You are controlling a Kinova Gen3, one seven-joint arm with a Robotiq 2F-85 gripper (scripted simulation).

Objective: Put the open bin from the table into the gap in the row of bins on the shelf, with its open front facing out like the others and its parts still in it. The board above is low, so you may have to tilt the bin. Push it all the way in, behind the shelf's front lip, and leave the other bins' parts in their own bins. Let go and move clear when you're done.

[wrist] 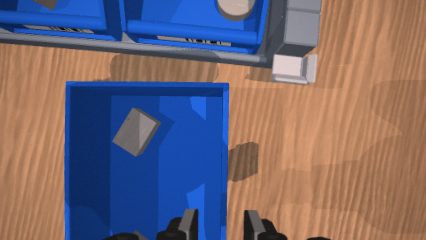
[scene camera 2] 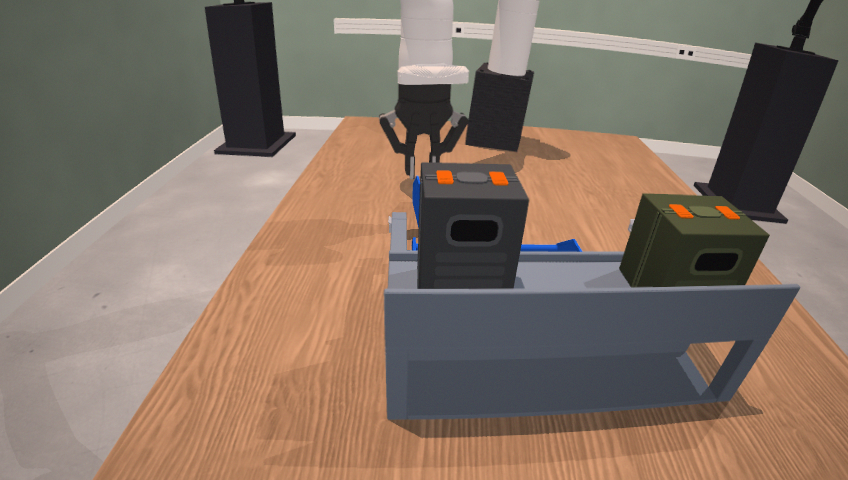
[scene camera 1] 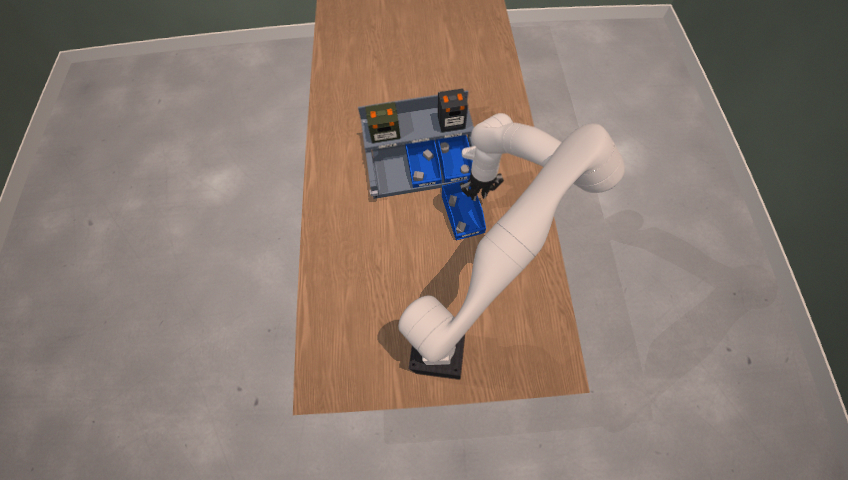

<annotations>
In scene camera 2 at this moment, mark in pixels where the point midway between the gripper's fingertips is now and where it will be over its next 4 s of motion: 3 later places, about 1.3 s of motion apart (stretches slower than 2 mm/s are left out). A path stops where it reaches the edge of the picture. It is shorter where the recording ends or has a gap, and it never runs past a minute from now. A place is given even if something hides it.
My gripper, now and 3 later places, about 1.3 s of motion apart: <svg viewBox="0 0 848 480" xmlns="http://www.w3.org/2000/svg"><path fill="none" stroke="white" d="M421 177L420 179L420 188L419 202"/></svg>
</annotations>
